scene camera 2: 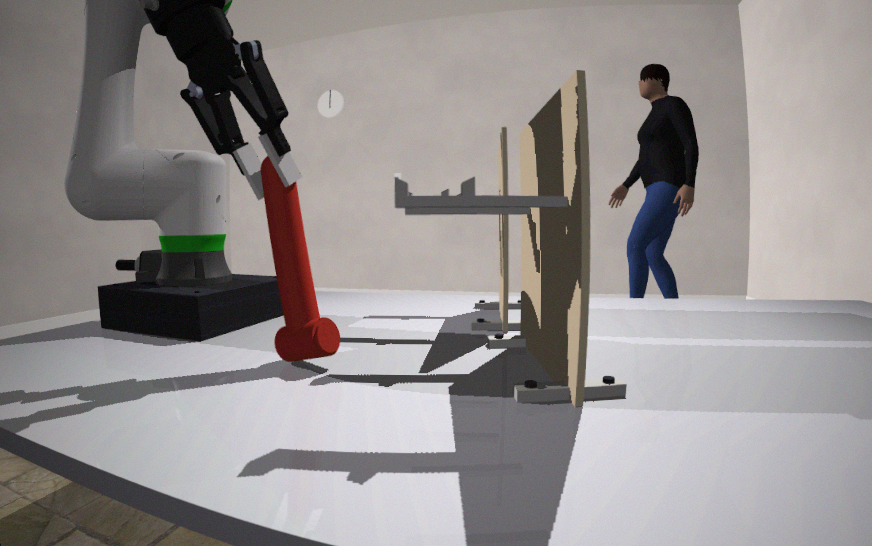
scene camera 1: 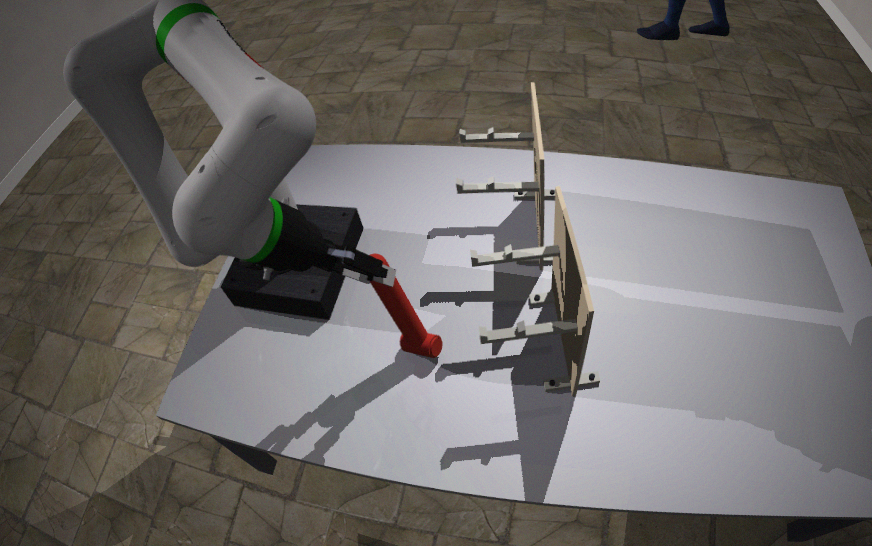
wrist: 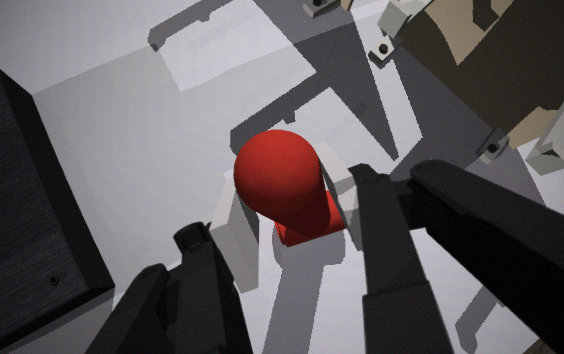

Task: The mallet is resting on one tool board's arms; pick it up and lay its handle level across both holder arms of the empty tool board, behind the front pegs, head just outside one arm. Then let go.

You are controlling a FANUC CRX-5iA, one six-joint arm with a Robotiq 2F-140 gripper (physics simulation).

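Seen in the pictures: gripper, fingertip midpoint: (scene camera 2: pixel 280 188) (scene camera 1: pixel 381 276) (wrist: pixel 285 183); arm's base, origin of the base link: (scene camera 2: pixel 194 281).
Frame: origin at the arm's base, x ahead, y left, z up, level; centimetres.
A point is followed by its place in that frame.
Note:
The red mallet (scene camera 1: pixel 402 305) @[x 32.2, y -22.8, z 8.5 cm] (scene camera 2: pixel 290 250) @[x 32.0, y -23.6, z 6.4 cm] (wrist: pixel 275 170) @[x 28.2, y -20.3, z 18.8 cm] hangs steeply, head down, on the robot's side of the boards. Its head is close above the table; contact cannot be told. My gripper (scene camera 1: pixel 375 273) @[x 29.2, y -20.5, z 14.2 cm] (scene camera 2: pixel 271 173) @[x 29.2, y -20.5, z 14.2 cm] (wrist: pixel 285 183) @[x 29.2, y -20.5, z 14.2 cm] is shut on the handle near its rounded free end. The near tool board (scene camera 1: pixel 577 263) @[x 62.1, y -25.7, z 22.5 cm] (scene camera 2: pixel 581 257) @[x 63.0, y -34.5, z 6.0 cm] (wrist: pixel 465 85) @[x 61.7, y -23.3, z -5.0 cm] stands upright, its holder arms (scene camera 1: pixel 527 331) @[x 54.1, y -30.8, z 11.5 cm] (scene camera 2: pixel 482 201) @[x 54.4, y -31.4, z 11.0 cm] pointing towards the robot's side with nothing on them. The far tool board (scene camera 1: pixel 538 138) @[x 58.2, y 2.2, z 24.5 cm] (scene camera 2: pixel 503 225) @[x 57.9, y -4.0, z 9.2 cm] also stands upright, its holder arms (scene camera 1: pixel 496 187) @[x 49.6, y 0.6, z 13.7 cm] bare in scene camera 1.
The robot's black base block (scene camera 1: pixel 283 292) @[x 2.8, y -12.9, z -0.2 cm] (scene camera 2: pixel 151 311) @[x 0.7, y -13.6, z -3.6 cm] (wrist: pixel 40 215) @[x 12.0, y -6.7, z -0.4 cm] stands on the white table (scene camera 1: pixel 643 450) @[x 76.3, y -46.9, z -7.6 cm] (scene camera 2: pixel 707 482) @[x 69.1, y -48.2, z -7.6 cm]. Dark-topped feet (scene camera 1: pixel 552 382) @[x 59.1, y -32.1, z -6.0 cm] (scene camera 2: pixel 540 391) @[x 59.9, y -33.1, z -6.6 cm] support the near board. A person (scene camera 2: pixel 666 141) stands beyond the table. Board and arm shadows cross the tabletop.

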